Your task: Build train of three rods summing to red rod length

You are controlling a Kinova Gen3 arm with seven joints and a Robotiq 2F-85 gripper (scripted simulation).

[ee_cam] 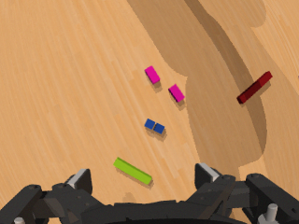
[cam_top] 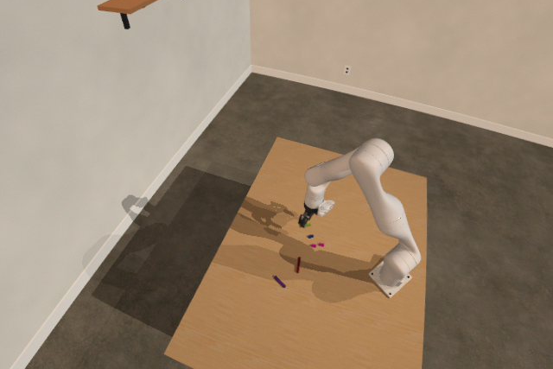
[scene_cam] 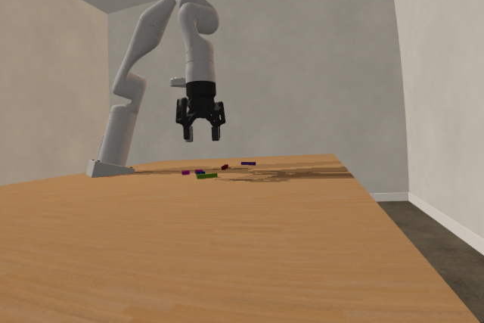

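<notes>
My hand is 90 mm above the lime-green rod, 20 mm to the left of it and 20 mm short of it. Also, from my hand: red rod 180 mm to the left, 90 mm below, 40 mm behind; then purple rod 280 mm to the left, 90 mm below, 10 mm behind.
</notes>
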